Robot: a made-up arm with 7 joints.
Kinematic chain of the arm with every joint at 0, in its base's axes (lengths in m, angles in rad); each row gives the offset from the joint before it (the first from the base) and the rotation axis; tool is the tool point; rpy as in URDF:
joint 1: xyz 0 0 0.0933 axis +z
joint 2: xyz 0 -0.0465 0.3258 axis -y
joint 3: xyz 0 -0.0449 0.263 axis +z
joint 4: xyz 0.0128 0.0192 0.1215 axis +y
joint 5: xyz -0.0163 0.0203 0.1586 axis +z
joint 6: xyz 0 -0.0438 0.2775 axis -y
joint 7: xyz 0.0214 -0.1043 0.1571 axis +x
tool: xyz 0 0 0 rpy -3.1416 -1.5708 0
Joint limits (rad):
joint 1: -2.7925..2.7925
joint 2: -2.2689..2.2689
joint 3: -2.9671..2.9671
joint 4: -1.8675..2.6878
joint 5: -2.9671..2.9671
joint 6: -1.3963..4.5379
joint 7: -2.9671..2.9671
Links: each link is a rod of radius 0.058 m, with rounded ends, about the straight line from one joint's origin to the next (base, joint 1, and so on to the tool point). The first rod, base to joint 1, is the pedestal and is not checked.
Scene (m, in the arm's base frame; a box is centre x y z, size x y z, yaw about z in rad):
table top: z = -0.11
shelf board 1: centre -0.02 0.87 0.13 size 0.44 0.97 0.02 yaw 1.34
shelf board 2: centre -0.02 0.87 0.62 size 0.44 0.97 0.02 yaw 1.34
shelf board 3: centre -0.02 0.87 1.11 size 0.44 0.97 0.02 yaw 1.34
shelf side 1: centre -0.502 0.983 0.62 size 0.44 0.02 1 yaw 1.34
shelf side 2: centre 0.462 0.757 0.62 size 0.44 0.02 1 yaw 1.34
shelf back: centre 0.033 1.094 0.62 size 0.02 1.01 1 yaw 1.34
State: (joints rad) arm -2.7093 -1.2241 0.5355 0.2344 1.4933 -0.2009 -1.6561
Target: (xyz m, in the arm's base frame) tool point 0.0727 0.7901 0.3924
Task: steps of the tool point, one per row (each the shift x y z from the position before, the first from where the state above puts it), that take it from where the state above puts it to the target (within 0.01 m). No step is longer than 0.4 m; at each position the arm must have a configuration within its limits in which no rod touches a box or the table.
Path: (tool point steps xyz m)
1: 0.1926 -0.1143 0.3053
2: 0.2107 0.0478 0.2552
3: 0.1325 0.1720 0.1664
4: 0.0027 0.2032 0.0598
5: -0.0116 0.3064 -0.0432
6: 0.0293 0.2675 -0.1655
7: 0.0631 0.1597 -0.2532
8: 0.0841 0.0166 -0.2696
9: 0.0874 -0.1126 -0.2070
10: 0.0286 0.1025 -0.0097
11: 0.0228 0.0966 -0.0022
12: 0.0167 0.0831 0.0039
13: 0.0131 0.0634 0.0080

